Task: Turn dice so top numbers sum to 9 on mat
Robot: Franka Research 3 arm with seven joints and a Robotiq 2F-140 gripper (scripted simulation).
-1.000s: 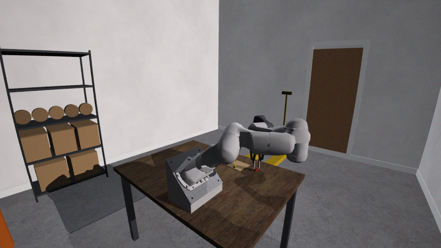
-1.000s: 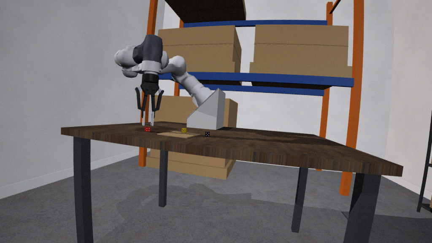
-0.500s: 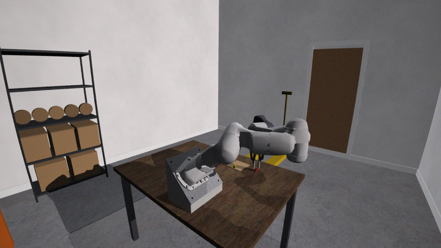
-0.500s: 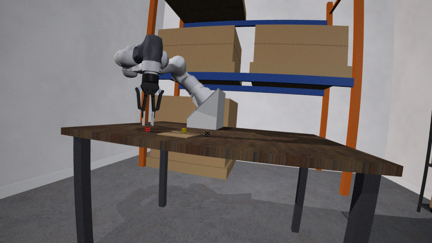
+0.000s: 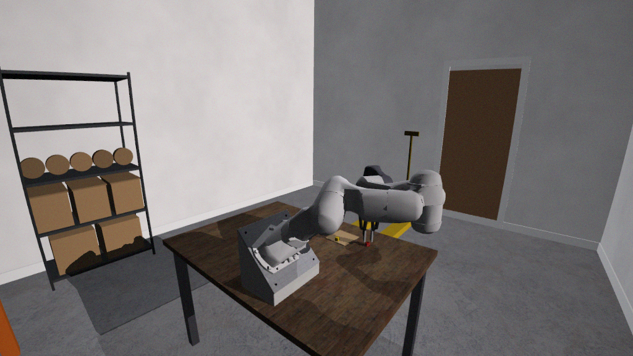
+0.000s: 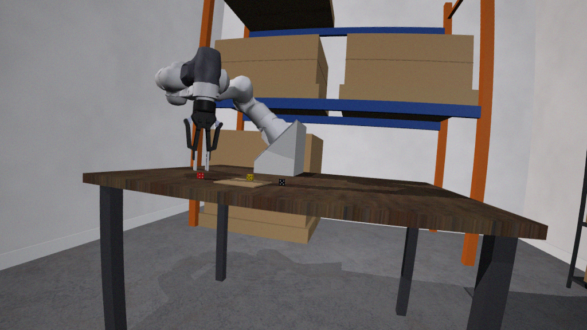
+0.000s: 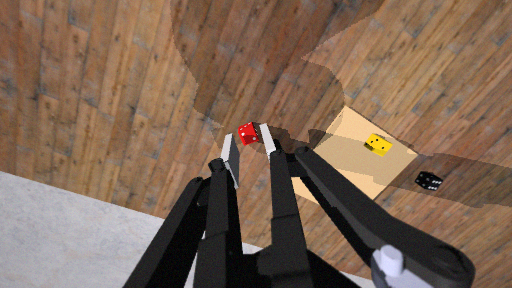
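Now: hand 50 mm above the red die. Also, from my hand: yellow die 40 mm behind, 170 mm to the left, 50 mm below; then black die 10 mm behind, 280 mm to the left, 50 mm below; then tan mat 10 mm ahead, 160 mm to the left, 60 mm below.
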